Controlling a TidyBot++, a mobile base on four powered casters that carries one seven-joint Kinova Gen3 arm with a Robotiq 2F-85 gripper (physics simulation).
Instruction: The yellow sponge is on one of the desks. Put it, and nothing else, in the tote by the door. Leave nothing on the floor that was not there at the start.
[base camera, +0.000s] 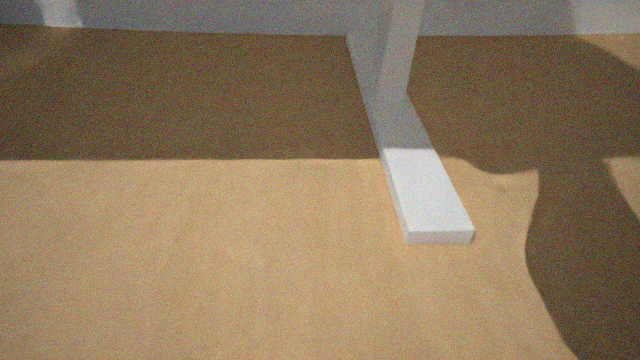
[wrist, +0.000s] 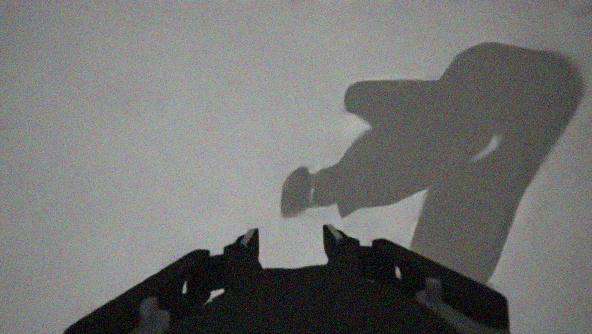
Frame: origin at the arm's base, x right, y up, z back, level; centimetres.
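Seen in the pictures: gripper, fingertip midpoint: (wrist: 291, 238).
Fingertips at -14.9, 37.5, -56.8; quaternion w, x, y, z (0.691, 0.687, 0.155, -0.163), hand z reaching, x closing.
A point is followed by its place in that frame, as x, y, z.
My gripper (wrist: 291, 238) @[-14.9, 37.5, -56.8] is open at the bottom middle of the wrist view, with a gap between its two dark fingertips and no object in it. It hangs over a plain light grey surface (wrist: 150, 125) @[-33.2, 32.4, -60.4], which looks like a desk top; how high it hangs I cannot tell. The arm's dark shadow falls on this surface, ahead of the fingers and to their right. The yellow sponge and the tote do not show in either view.
In the base view, a white desk foot (base camera: 429, 190) @[19.1, -37.1, -43.1] runs along the tan floor (base camera: 200, 260) @[-10.0, -39.6, -35.4], right of centre, with an upright leg (base camera: 401, 45) @[19.6, -26.7, -67.0] rising from it. A grey wall (base camera: 225, 15) @[-15.2, -35.2, -111.6] stands behind. Shadows lie under the desk and at the right.
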